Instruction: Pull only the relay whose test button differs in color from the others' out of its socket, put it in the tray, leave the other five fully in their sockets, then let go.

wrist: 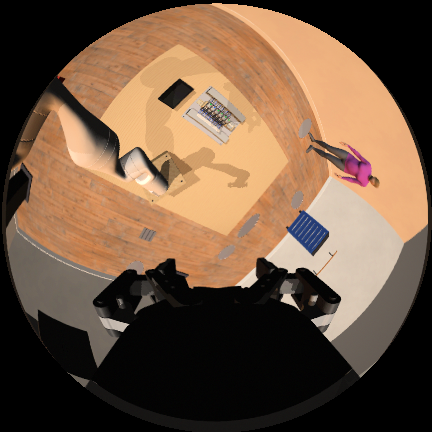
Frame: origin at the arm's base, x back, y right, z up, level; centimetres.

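Seen in the pictures: gripper, fingertip midpoint: (215,267); arm's base at its link origin: (159,185).
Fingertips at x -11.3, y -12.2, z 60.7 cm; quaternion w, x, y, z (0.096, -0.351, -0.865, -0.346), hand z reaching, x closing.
Observation:
Offsets run from my fingertips to a thing's top centre. "pt": to the spot under its first point. Level surfaces: height alone.
A row of small relays @(dx -38.6, dy +7.6, dz -70.3 cm) (217,113) stands in sockets on a grey panel (204,127) on the table, in the upper middle of the view. The relays are too small to tell their test button colours apart. A black tray @(pt dx -28.7, dy -17.8, dz -76.9 cm) (176,93) lies on the table to the left of the panel. My gripper (215,267) is open and empty at the bottom of the view, far from the relays and the tray.
The wooden table @(dz -77.2 cm) (210,215) carries the robot's base plate (175,179), with the arm (92,137) rising at the left. A person (357,166) in a magenta top and a blue slatted object (308,233) are at the right, beyond the table.

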